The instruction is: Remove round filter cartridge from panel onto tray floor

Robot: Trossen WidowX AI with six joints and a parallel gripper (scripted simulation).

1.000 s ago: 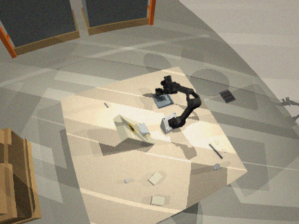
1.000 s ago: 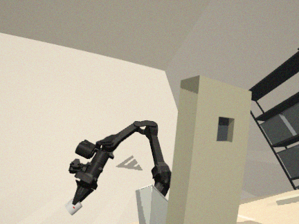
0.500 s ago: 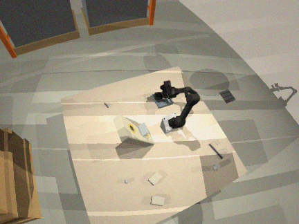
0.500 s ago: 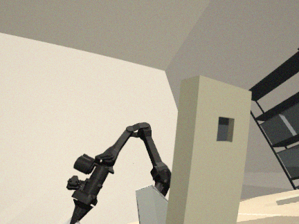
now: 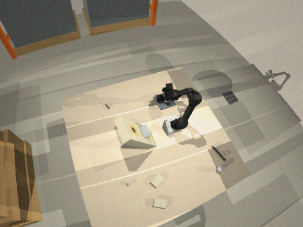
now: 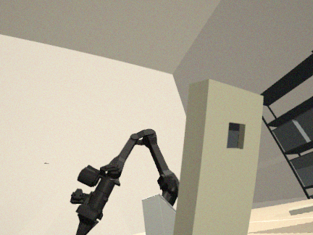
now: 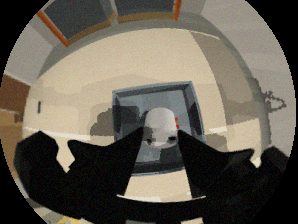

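Right now my gripper tip is right at the round white filter cartridge. From my gripper tip the other things lie so: grey-blue tray (40 mm below); then beige service panel block (410 mm ahead, 220 mm to the left, 100 mm above).
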